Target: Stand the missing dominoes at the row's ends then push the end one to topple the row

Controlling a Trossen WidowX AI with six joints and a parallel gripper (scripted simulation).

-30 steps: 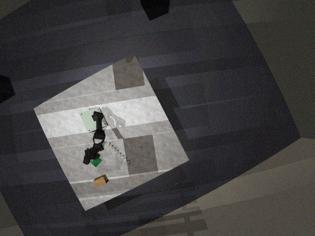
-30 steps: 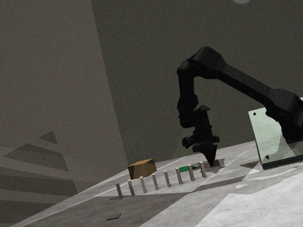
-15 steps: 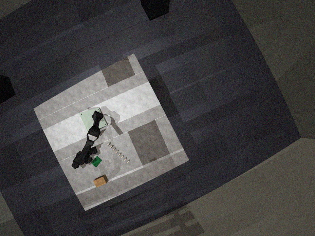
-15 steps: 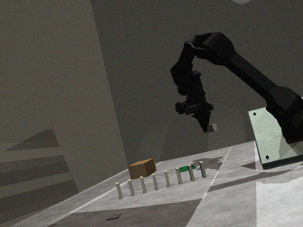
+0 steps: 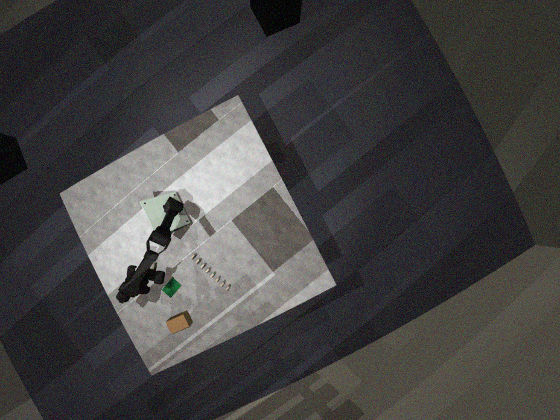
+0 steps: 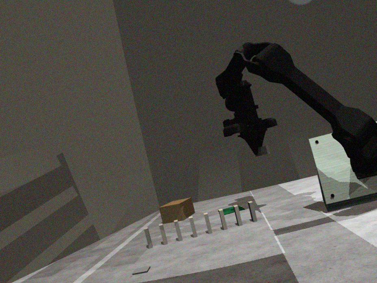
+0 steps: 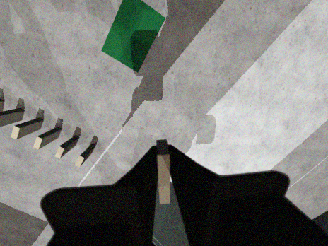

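The flat green square lies 14 cm ahead of my gripper tip, 5 cm to the right of it and 16 cm below it. Also, from my gripper tip: cardboard box: 34 cm ahead, 9 cm to the right, 13 cm below; small dark flat patch: 21 cm ahead, 46 cm to the left, 16 cm below.
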